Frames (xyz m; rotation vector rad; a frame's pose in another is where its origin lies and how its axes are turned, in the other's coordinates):
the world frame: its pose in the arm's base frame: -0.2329 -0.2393 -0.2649 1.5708 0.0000 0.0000
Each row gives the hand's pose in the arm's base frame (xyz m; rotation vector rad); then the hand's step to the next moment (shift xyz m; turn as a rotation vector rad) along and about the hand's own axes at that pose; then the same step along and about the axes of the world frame.
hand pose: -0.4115 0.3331 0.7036 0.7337 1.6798 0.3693
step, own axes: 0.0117 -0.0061 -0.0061 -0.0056 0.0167 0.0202
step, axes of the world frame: -0.0086 -0.0111 -0.0039 0.0244 0.0094 -0.0060
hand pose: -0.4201 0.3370 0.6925 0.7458 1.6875 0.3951
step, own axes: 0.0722 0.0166 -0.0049 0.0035 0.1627 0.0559
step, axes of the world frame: -0.0080 -0.0420 -0.0607 0.0962 0.0843 -0.1151
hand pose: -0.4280 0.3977 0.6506 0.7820 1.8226 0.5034
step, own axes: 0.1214 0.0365 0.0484 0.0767 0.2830 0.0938
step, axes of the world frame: 0.0254 -0.0733 -0.1113 0.1469 0.1017 -0.2507
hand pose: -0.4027 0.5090 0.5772 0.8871 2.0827 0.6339
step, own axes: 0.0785 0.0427 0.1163 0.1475 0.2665 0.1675
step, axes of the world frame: 0.0734 -0.0744 -0.1029 0.1672 0.0155 -0.3043
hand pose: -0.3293 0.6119 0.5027 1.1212 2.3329 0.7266
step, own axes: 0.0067 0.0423 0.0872 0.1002 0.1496 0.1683
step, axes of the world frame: 0.0721 -0.0408 -0.0508 0.1281 -0.0506 -0.2044
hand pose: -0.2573 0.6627 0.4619 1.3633 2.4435 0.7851
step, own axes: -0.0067 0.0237 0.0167 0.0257 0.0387 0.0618
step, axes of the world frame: 0.0280 -0.0010 -0.0100 0.0414 -0.0282 -0.0589
